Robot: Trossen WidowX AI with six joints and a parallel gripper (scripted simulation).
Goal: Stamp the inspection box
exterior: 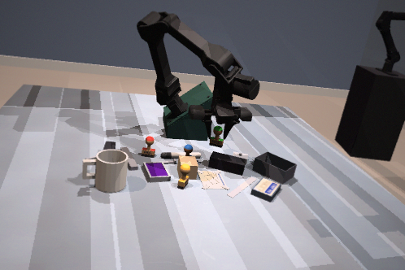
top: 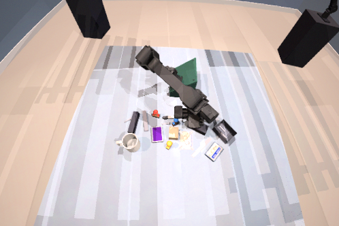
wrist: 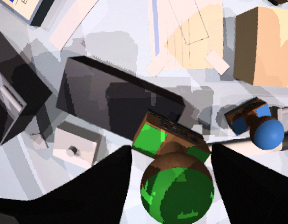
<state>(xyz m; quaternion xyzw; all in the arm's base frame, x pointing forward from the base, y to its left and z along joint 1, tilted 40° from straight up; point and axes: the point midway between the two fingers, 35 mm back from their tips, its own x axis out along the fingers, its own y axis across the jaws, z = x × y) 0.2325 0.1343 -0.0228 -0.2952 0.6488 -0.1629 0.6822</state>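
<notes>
The purple ink pad lies 17 cm to the right of my gripper tip, 9 cm below it and 9 cm ahead of it. The rest, counted from my gripper tip: blue-knobbed stamp (8 cm to the right, 8 cm below); black block (8 cm below, 5 cm to the left); green-knobbed stamp (right at my gripper tip).
</notes>
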